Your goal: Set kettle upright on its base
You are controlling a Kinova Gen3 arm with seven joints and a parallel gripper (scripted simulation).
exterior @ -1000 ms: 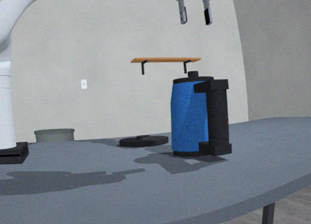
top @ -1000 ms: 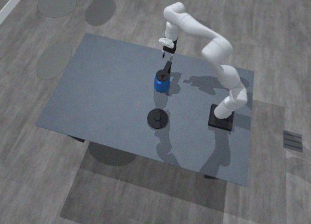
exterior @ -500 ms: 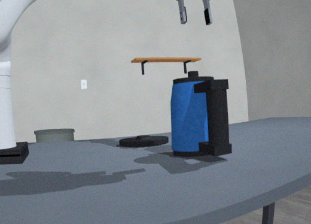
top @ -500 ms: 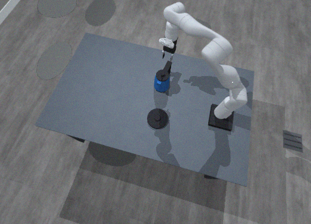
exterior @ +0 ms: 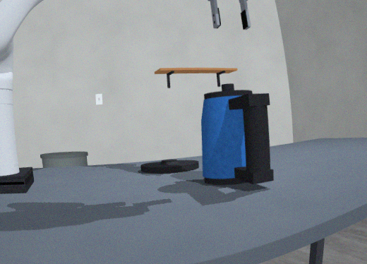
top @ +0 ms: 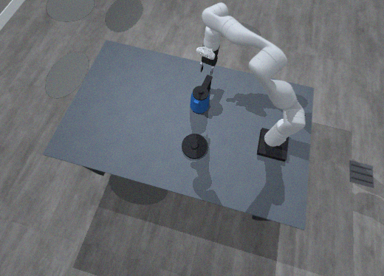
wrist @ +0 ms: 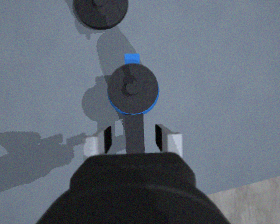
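The blue kettle is 21 cm below my hand and 3 cm to the left of it. Also, from my hand: round black base: 33 cm to the left, 28 cm below, 4 cm behind.
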